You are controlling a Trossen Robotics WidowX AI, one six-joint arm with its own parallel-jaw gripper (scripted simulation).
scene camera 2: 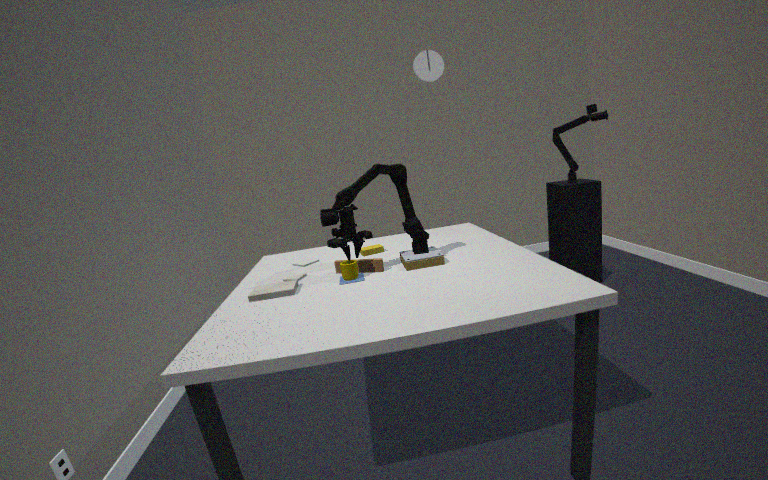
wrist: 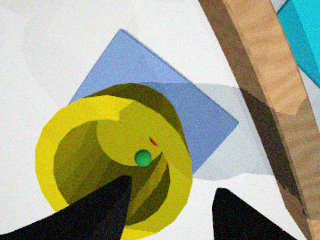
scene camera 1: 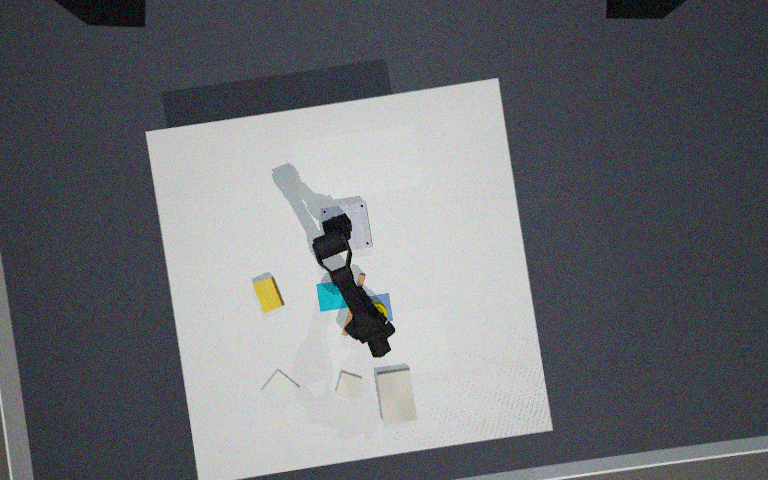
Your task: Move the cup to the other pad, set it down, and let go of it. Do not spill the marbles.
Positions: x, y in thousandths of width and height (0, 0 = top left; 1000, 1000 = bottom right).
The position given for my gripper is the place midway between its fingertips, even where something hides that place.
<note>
I see my gripper (scene camera 2: 460, 541), a yellow cup (wrist: 264, 610) and a large pale block (scene camera 1: 515, 805).
The large pale block is seen too in scene camera 2 (scene camera 2: 365, 603). My gripper also shows in the wrist view (wrist: 542, 802). The wrist view misses the large pale block: it is out of frame.
</note>
